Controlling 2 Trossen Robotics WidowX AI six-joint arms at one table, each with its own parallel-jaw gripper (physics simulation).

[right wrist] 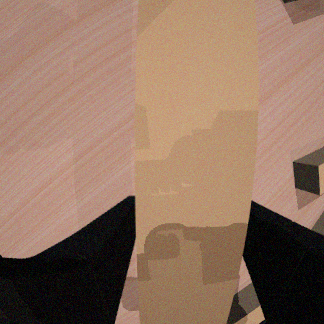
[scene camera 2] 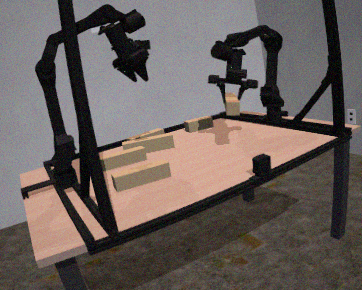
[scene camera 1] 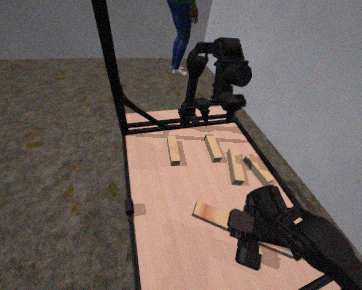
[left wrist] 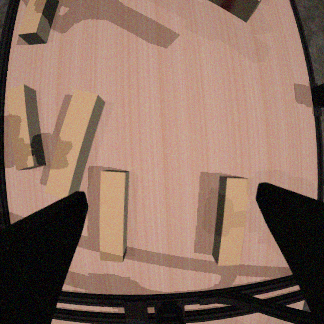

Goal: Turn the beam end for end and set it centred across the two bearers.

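Pixels of known places: left gripper, fingertip midpoint: (scene camera 2: 141, 81) (scene camera 1: 216, 124) (left wrist: 172, 196); right gripper, fingertip midpoint: (right wrist: 184, 203); left arm's base at its link origin: (scene camera 2: 67, 185) (scene camera 1: 184, 121) (left wrist: 169, 311); right arm's base at its link origin: (scene camera 2: 274, 119).
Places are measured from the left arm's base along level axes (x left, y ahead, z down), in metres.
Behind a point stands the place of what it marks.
My right gripper (scene camera 1: 245, 237) (scene camera 2: 232, 99) {z -0.122, x -0.035, y 0.643 m} (right wrist: 184, 203) {z -0.122, x -0.035, y 0.643 m} is shut on the long pale beam (scene camera 1: 209, 213) {z -0.150, x -0.118, y 0.588 m} (scene camera 2: 233, 107) {z -0.134, x -0.154, y 0.557 m} (left wrist: 245, 11) {z -0.127, x -0.133, y 0.543 m} (right wrist: 197, 100) {z -0.149, x -0.074, y 0.620 m} and holds it above the table. A reddish band shows near the beam's left end in scene camera 1; the gripper hides its middle. My left gripper (scene camera 1: 218, 121) {z -0.264, x -0.003, y 0.315 m} (scene camera 2: 140, 78) {z -0.264, x -0.003, y 0.315 m} (left wrist: 172, 196) {z -0.264, x -0.003, y 0.315 m} is open and empty, high above the table. Two short blocks, which look like the bearers, lie roughly parallel and apart: one (scene camera 1: 173, 151) {z -0.025, x -0.133, y 0.234 m} (scene camera 2: 141, 176) {z -0.007, x -0.148, y 0.201 m} (left wrist: 233, 220) {z -0.025, x -0.126, y 0.214 m}, the other (scene camera 1: 213, 148) {z -0.025, x 0.084, y 0.255 m} (scene camera 2: 123, 157) {z -0.012, x 0.073, y 0.230 m} (left wrist: 113, 215) {z -0.025, x 0.090, y 0.237 m}.
A longer block (scene camera 1: 235, 167) {z -0.031, x 0.142, y 0.393 m} (scene camera 2: 149, 144) {z -0.012, x 0.139, y 0.365 m} (left wrist: 77, 137) {z -0.031, x 0.146, y 0.379 m} lies beside another slanted block (scene camera 1: 260, 171) {z -0.025, x 0.266, y 0.441 m} (left wrist: 18, 125) {z -0.025, x 0.278, y 0.415 m}. One more block (scene camera 2: 198, 124) {z -0.009, x 0.245, y 0.665 m} (left wrist: 36, 19) {z -0.028, x 0.255, y 0.650 m} lies near the back edge. Black frame rails and posts border the table (scene camera 1: 160, 200) {z 0.019, x -0.243, y 0.449 m} (scene camera 2: 200, 175) {z 0.019, x -0.225, y 0.349 m}. A small black box (scene camera 2: 261, 164) {z -0.019, x -0.383, y 0.445 m} stands at the front rail.
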